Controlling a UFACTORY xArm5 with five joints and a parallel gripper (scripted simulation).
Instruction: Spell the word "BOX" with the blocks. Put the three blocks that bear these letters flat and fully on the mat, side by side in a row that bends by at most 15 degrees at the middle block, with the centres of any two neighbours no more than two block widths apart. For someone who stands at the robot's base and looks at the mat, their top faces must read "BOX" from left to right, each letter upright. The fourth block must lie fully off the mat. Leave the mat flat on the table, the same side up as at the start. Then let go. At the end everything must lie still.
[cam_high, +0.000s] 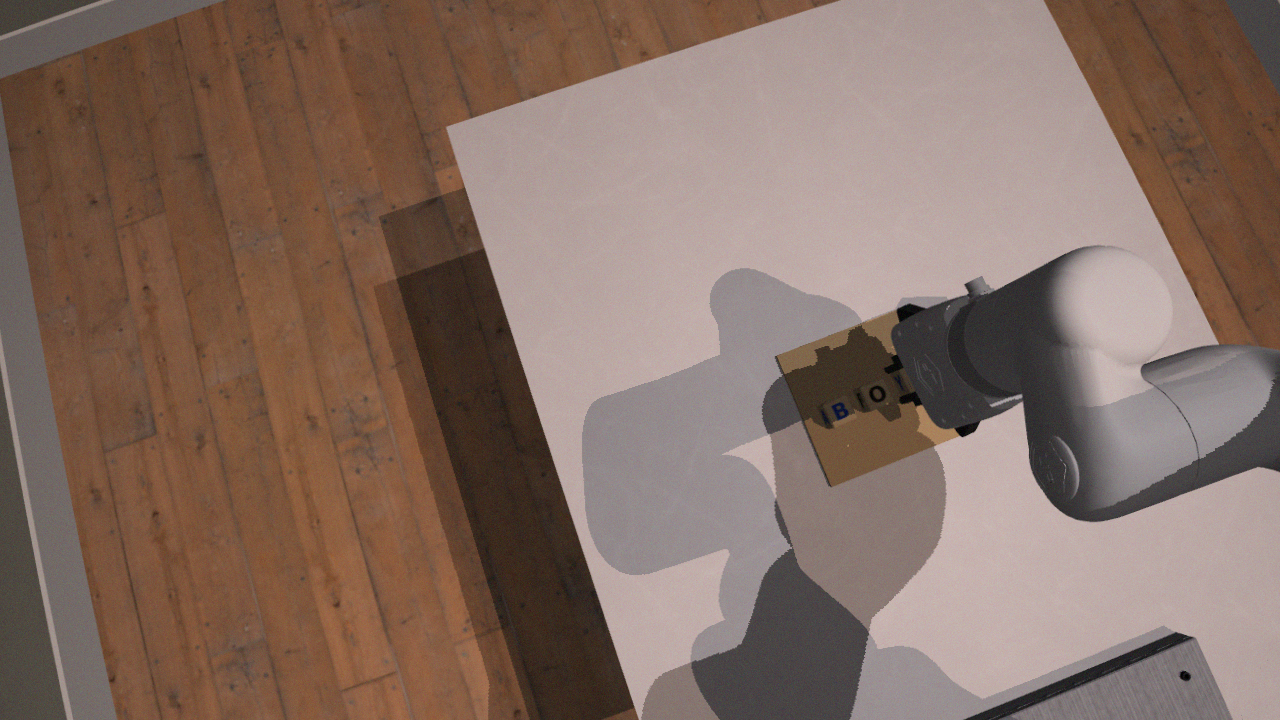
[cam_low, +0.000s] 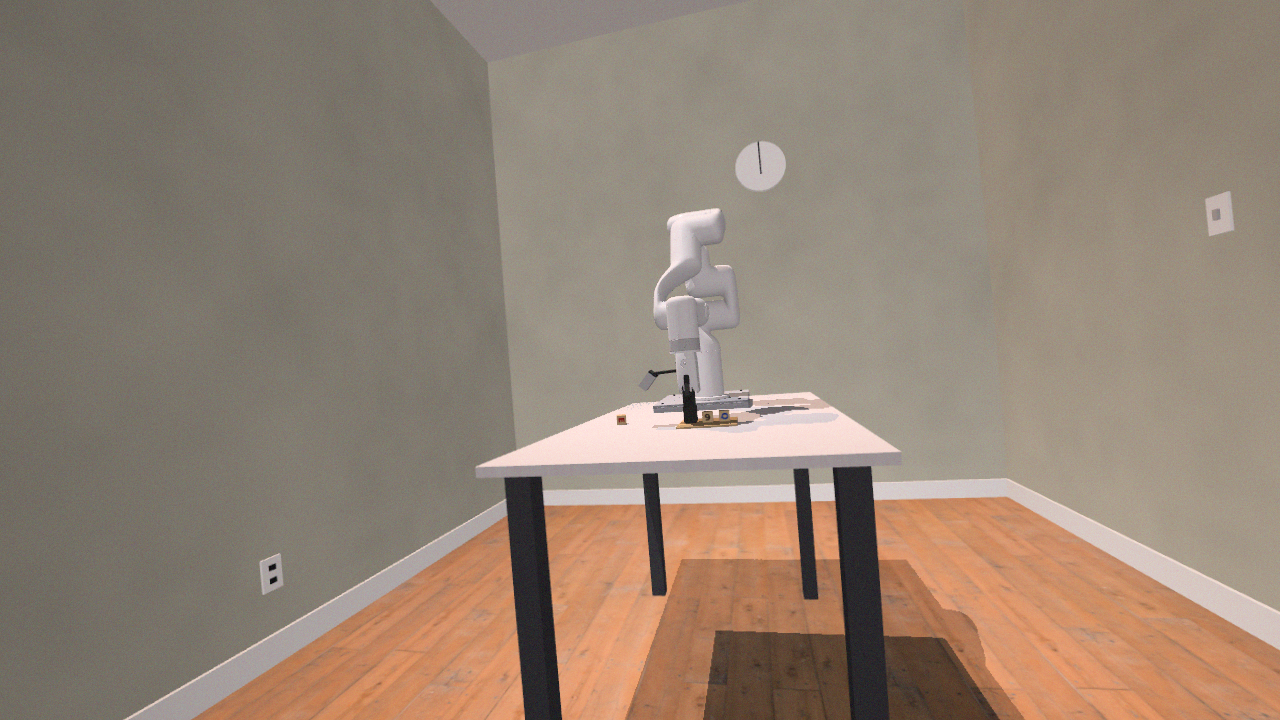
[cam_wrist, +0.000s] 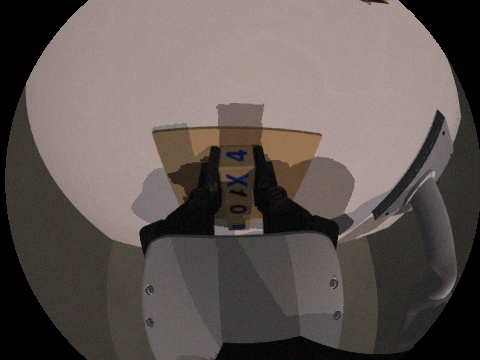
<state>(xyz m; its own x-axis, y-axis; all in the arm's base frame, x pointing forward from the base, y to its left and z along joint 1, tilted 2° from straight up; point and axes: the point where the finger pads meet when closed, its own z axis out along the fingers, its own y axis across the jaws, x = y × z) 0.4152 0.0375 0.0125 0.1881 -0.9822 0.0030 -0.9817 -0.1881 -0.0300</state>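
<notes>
Now: the tan mat 40 mm to the left of my hand, 20 mm below it and 10 mm behind it.
</notes>
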